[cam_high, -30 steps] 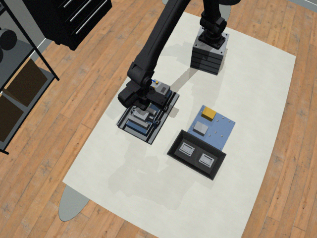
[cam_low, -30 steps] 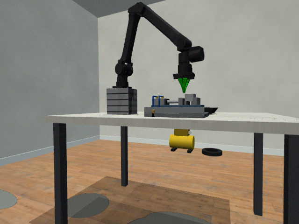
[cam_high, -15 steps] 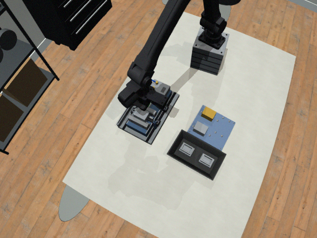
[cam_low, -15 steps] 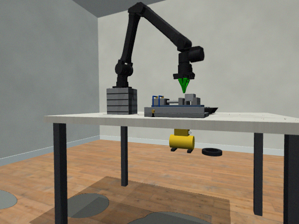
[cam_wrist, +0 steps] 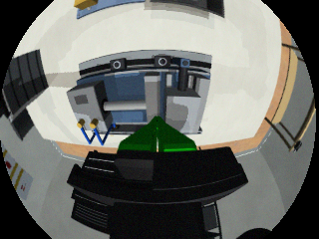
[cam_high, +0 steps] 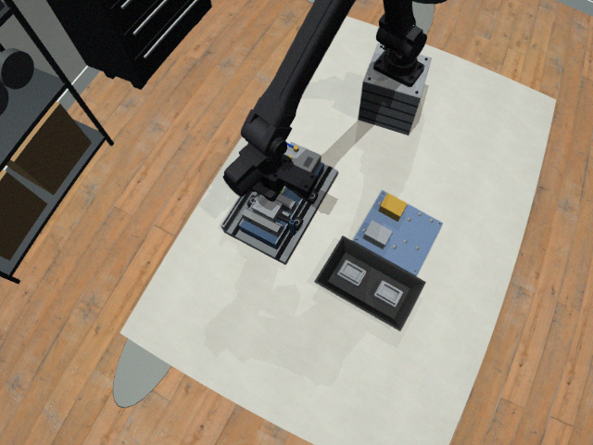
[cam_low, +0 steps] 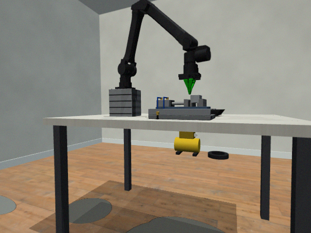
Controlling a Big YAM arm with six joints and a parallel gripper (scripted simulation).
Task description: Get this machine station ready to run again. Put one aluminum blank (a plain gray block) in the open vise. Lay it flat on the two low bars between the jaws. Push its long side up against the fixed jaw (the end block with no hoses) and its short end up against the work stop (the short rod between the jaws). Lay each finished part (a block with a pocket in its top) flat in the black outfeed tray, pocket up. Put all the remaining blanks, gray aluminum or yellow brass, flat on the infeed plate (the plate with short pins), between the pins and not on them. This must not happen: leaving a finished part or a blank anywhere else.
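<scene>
The hose-end block is 130 mm behind my hand, 10 mm to the right of it and 50 mm below it. The rest, counted from my hand: yellow brass blank 180 mm behind, 250 mm to the left, 100 mm below.
</scene>
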